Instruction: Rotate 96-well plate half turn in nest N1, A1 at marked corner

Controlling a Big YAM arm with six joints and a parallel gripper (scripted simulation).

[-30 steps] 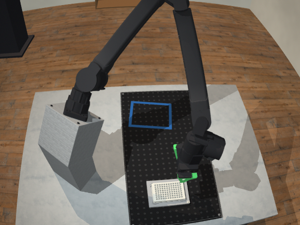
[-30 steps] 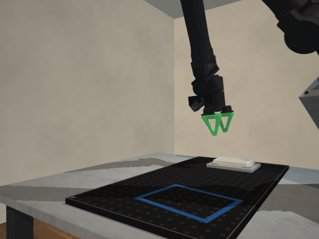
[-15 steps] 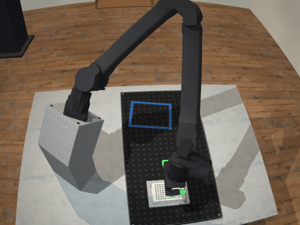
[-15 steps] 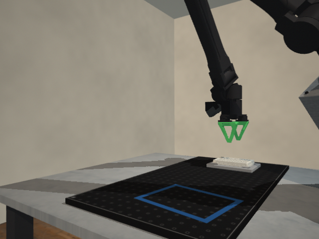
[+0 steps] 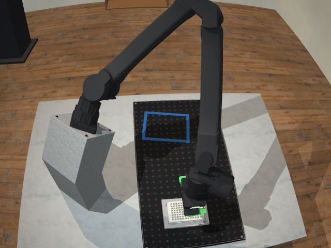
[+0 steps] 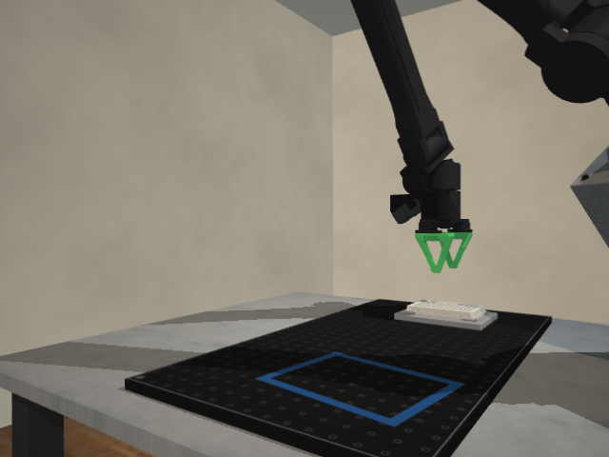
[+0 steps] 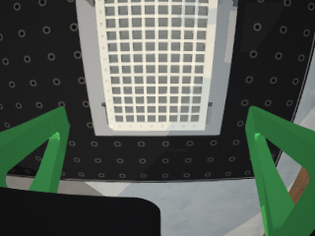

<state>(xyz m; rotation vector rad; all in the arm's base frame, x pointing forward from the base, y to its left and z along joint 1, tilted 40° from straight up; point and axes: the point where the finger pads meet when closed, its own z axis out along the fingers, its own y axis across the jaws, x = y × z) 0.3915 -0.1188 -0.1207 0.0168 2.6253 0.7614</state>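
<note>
Now: the white 96-well plate 80 mm below my hand. From my hand the other things lie so: grey plate nest N1 (100 mm below); A1 mark (80 mm ahead, 50 mm to the right, 90 mm below).
</note>
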